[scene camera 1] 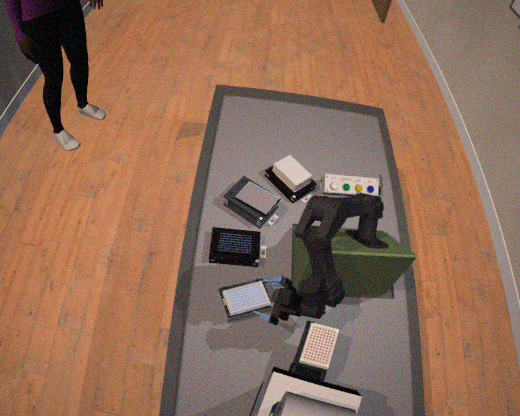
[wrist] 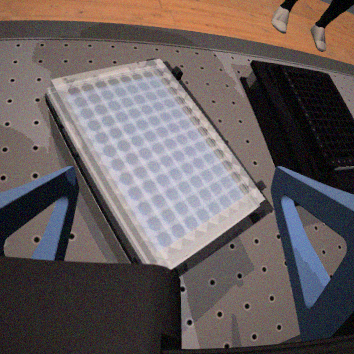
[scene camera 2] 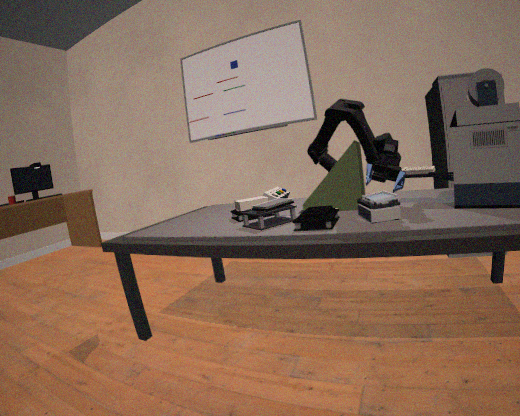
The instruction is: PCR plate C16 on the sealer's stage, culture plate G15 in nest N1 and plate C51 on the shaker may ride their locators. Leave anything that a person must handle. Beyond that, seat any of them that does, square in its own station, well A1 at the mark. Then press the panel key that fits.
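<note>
The pale clear plate (scene camera 1: 246, 298) (scene camera 2: 382, 195) (wrist: 155, 160) lies on the shaker (scene camera 2: 381, 215). A strip of dark bed shows along its edges; I cannot tell whether it rides a locator. My gripper (scene camera 1: 260, 297) (scene camera 2: 383, 186) (wrist: 174, 177) is open and empty above it, with the fingers wide apart on either side. The PCR plate (scene camera 1: 320, 345) (scene camera 2: 419, 169), cream with reddish wells, lies on the sealer's stage (scene camera 1: 307, 371). A thick white plate (scene camera 1: 292, 170) (scene camera 2: 251, 202) sits on a black nest; its label is unreadable. The panel (scene camera 1: 351, 178) (scene camera 2: 276, 192) has white, green, yellow and blue keys.
A black plate (scene camera 1: 235, 243) (wrist: 320, 105) sits in a black nest beside the shaker. A grey plate (scene camera 1: 258, 197) (scene camera 2: 273, 204) sits on a raised nest. The green wedge (scene camera 1: 350, 272) (scene camera 2: 340, 182) stands by the arm, and the sealer (scene camera 1: 312, 385) (scene camera 2: 487, 165) beyond the stage.
</note>
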